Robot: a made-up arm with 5 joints.
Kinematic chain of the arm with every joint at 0, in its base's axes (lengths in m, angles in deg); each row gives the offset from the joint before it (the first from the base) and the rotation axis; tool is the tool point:
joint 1: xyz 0 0 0.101 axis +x
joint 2: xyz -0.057 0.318 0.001 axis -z
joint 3: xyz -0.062 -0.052 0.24 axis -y
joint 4: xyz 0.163 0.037 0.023 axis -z
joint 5: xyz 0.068 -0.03 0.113 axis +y
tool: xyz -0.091 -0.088 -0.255
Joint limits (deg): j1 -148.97..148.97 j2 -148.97..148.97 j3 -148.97..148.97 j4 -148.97..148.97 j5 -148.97..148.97
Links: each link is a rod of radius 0.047 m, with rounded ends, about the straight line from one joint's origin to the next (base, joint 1, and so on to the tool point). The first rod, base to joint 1, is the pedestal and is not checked.
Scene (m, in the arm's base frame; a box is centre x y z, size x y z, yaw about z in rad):
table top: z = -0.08
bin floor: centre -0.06 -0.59 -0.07 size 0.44 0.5 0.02 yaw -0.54
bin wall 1: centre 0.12 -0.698 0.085 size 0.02 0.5 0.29 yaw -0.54
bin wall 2: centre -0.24 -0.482 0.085 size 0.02 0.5 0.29 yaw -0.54
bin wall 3: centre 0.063 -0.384 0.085 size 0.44 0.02 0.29 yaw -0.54
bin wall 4: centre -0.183 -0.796 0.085 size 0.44 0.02 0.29 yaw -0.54
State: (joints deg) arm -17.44 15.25 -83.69 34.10 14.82
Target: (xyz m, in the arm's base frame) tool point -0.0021 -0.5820 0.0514
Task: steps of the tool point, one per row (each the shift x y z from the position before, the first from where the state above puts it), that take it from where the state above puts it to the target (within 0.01 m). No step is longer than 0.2 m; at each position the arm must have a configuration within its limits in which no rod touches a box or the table.
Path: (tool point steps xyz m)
1: -0.0093 -0.0584 -0.0141
2: 0.0320 -0.0561 -0.0259
3: 0.0675 -0.0582 -0.0164
4: 0.0867 -0.0722 0.0068
5: 0.0837 -0.0978 0.0318
6: 0.0578 -0.1279 0.0486
7: 0.0147 -0.1512 0.0528
8: -0.0365 -0.1582 0.0458
9: -0.0839 -0.1437 0.0342
10: 0.0014 -0.0219 -0.1642
11: -0.0014 0.0219 -0.1568

